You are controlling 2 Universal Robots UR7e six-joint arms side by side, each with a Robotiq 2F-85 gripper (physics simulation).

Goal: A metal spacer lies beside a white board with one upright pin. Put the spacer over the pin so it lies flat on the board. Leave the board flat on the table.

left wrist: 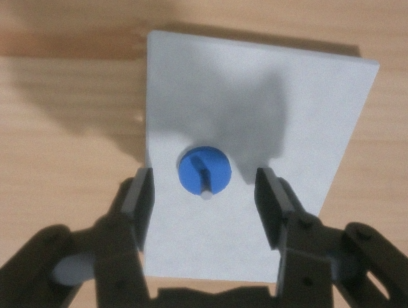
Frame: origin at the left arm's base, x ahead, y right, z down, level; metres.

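Seen in the pictures: left gripper, fingertip midpoint: (205, 181).
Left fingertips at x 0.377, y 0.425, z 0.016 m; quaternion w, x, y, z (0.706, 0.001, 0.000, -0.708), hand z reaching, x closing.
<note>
A point is followed by its place in that frame.
The blue round spacer (219, 165) @(z 0.018, x 0.368, y 0.418 m) is around the upright pin (206, 194) @(z -0.002, x 0.372, y 0.425 m) in the left wrist view. The pin's light tip shows at the spacer's lower edge. The spacer looks flat on the white board (325, 95) @(z 0.023, x 0.331, y 0.367 m), with a thin dark rim of shadow at its upper left. The board lies on the wooden table. My left gripper (205, 181) @(z 0.016, x 0.377, y 0.425 m) is open, with one finger on each side of the spacer and a gap to it on both sides. My right gripper does not show in this view.
The wooden table (60, 170) @(z 0.038, x 0.383, y 0.514 m) shows around the board. The board's left edge runs close to my left gripper's left fingertip. Shadows of the gripper fall on the board's upper part and on the table at the left.
</note>
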